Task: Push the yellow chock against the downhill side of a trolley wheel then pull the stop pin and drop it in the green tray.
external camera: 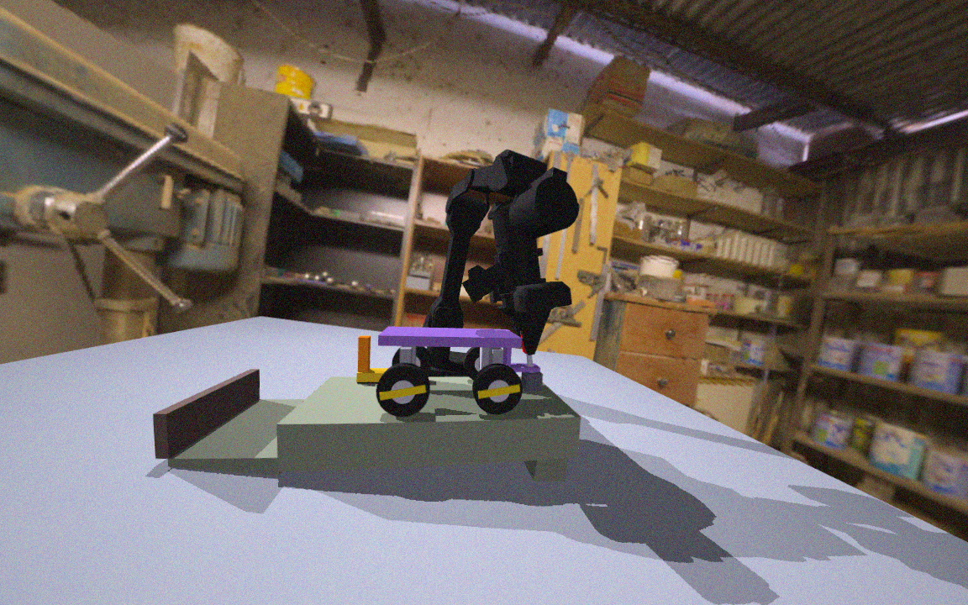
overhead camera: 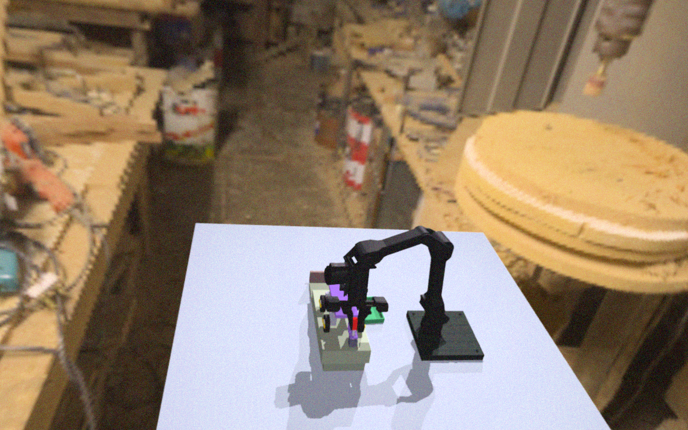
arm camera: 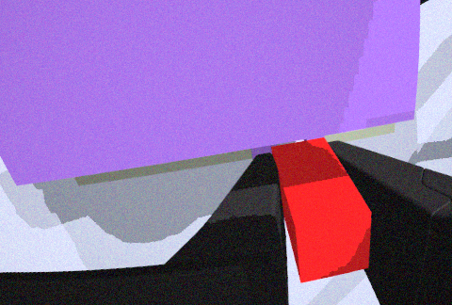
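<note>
Now: the green tray 90 mm behind my gripper tip, 240 mm to the right of it and 140 mm below it. Also, from my gripper tip: purple trolley 30 mm ahead, 110 mm to the right, 20 mm below; red-headed stop pin right at my gripper tip; grey-green ramp 30 mm ahead, 120 mm to the right, 90 mm below.
</note>
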